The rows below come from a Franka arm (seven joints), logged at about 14 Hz.
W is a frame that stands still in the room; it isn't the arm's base.
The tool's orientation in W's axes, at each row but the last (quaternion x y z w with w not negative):
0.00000, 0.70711, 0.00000, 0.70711
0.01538, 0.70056, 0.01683, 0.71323
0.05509, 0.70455, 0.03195, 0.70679
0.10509, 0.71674, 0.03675, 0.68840
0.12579, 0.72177, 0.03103, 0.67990
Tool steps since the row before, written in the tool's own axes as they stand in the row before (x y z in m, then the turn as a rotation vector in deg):
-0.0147, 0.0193, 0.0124, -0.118, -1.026, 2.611
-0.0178, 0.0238, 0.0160, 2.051, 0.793, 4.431
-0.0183, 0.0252, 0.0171, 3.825, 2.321, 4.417
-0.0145, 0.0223, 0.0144, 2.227, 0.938, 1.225
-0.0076, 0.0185, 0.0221, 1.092, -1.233, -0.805
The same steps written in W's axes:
0.0124, 0.0193, 0.0147, 2.611, -1.026, 0.118
0.0156, 0.0230, 0.0191, 4.465, 0.893, -1.933
0.0178, 0.0222, 0.0213, 4.510, 2.627, -3.506
0.0170, 0.0175, 0.0179, 1.245, 1.250, -2.056
0.0248, 0.0134, 0.0098, -1.016, -0.846, -1.270

